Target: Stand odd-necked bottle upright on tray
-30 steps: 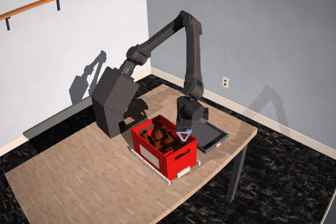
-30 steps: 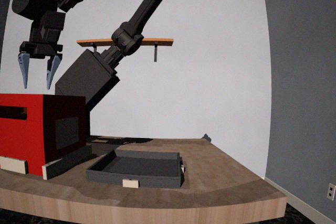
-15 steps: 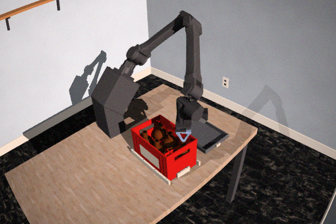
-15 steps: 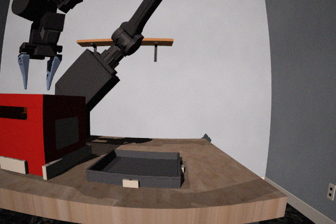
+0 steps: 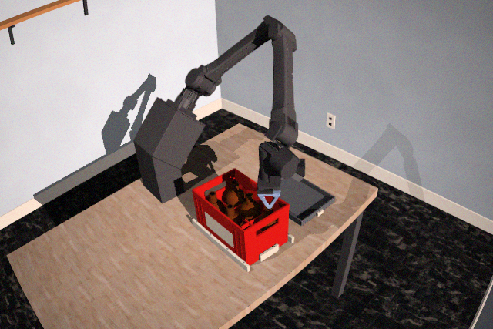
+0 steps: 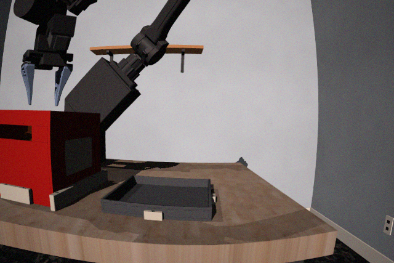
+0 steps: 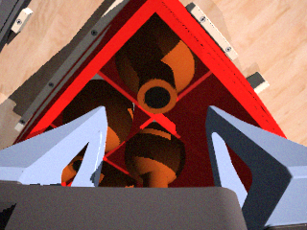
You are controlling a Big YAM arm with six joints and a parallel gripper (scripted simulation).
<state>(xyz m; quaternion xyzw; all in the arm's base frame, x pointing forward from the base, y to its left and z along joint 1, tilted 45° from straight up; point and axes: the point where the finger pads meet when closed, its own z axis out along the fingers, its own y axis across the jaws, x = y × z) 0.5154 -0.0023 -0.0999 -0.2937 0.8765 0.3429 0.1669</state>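
Right now the red crate is 100 mm behind my hand, 40 mm to the right of it and 110 mm below it. Also, from my hand: dark grey tray: 80 mm behind, 240 mm to the left, 180 mm below.
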